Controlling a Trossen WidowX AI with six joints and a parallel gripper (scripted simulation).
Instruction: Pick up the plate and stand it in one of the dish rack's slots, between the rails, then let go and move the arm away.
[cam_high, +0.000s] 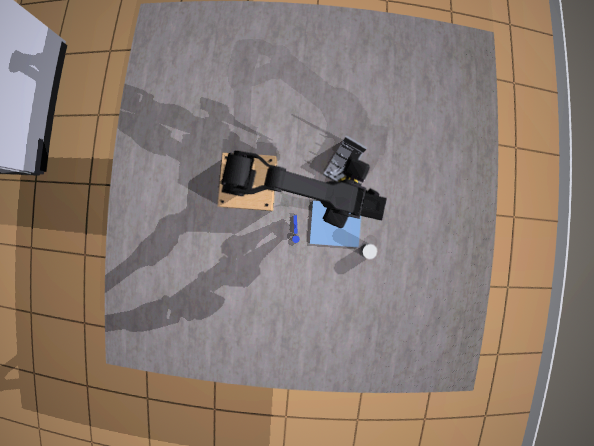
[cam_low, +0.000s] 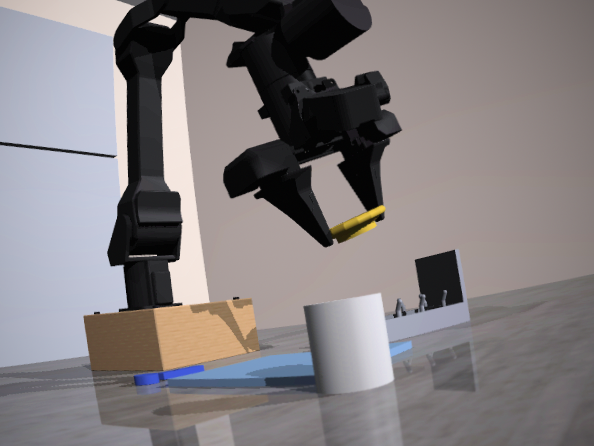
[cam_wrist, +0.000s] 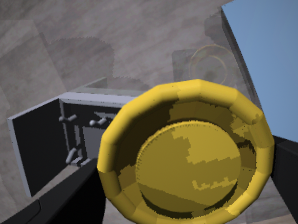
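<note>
Now: gripper tip 1 cm past the grey dish rack, 8 cm to the right of it and 8 cm above it. The rest, counted from my gripper tip: blue spoon (13 cm behind, 14 cm to the right, 10 cm below); then yellow plate (1 cm above); then white cup (9 cm ahead, 17 cm to the right, 8 cm below).
</note>
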